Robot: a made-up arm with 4 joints.
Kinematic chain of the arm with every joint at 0, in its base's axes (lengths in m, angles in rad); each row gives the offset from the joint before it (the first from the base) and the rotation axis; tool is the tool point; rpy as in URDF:
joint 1: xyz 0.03 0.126 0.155 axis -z
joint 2: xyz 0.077 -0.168 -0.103 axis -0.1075 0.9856 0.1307
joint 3: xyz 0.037 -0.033 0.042 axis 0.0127 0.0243 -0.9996
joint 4: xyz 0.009 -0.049 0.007 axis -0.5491 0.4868 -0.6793
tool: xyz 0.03 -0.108 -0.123 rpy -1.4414 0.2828 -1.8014
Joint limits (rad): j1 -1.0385..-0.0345 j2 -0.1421..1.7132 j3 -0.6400..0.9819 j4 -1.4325..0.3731
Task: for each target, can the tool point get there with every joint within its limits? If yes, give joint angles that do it. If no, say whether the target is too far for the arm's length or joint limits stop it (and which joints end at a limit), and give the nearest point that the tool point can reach.
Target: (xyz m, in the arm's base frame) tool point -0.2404 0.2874 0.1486
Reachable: no: joint limits stop it (at a limit: joint 1, joint 2, joint 3, joint 4) | nearest point 0.0567 0.0255 -0.0730 | short by 0.454 m
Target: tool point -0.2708 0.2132 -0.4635
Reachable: no: too far | nearest point 0.0337 -0.0214 -0.0981 | short by 0.530 m
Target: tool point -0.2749 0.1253 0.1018
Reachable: no: joint limits stop it (at a limit: joint 1, joint 2, joint 3) | nearest point 0.0537 0.0213 -0.0760 | short by 0.388 m
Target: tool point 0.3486 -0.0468 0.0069
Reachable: yes | joints -0.9557 0.8534 0.5784 -0.1034
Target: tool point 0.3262 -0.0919 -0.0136
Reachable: yes | joints -0.7608 0.2584 0.4342 0.0436
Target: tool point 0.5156 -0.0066 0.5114
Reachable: no: too far | nearest point 0.3261 0.0393 0.1738 | short by 0.390 m
